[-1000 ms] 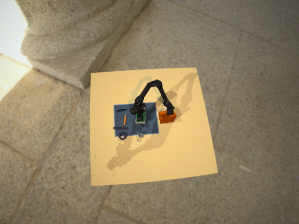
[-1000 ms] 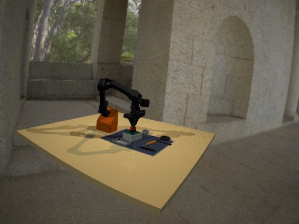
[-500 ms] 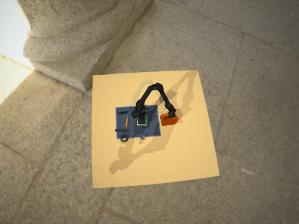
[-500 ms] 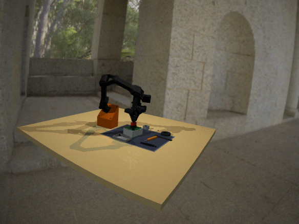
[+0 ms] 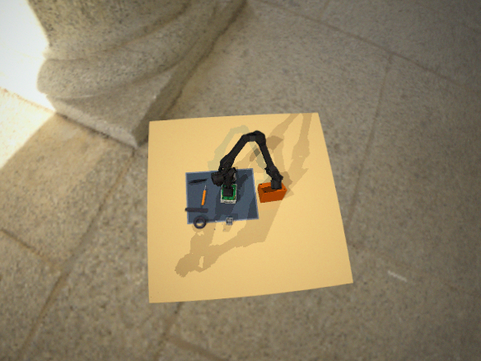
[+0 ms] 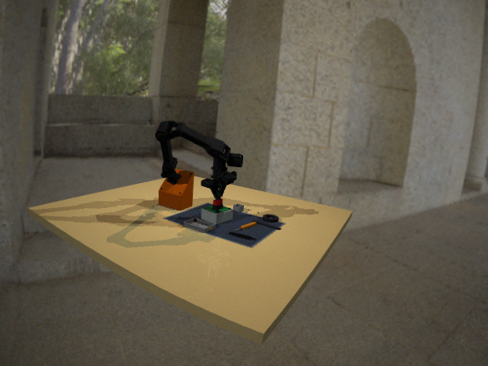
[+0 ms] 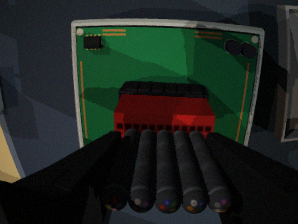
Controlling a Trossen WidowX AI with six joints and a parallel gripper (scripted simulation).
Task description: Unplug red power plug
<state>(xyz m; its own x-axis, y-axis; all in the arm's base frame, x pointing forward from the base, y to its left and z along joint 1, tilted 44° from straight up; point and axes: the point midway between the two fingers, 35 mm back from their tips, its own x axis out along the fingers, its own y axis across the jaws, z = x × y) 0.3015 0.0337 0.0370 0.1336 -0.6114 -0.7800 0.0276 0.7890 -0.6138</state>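
Now: the red power plug 10 mm below my gripper tip. Round my gripper tip: blue mat (110 mm below, 50 mm ahead, 10 mm to the left); then black bar (210 mm ahead, 110 mm to the left, 110 mm below).
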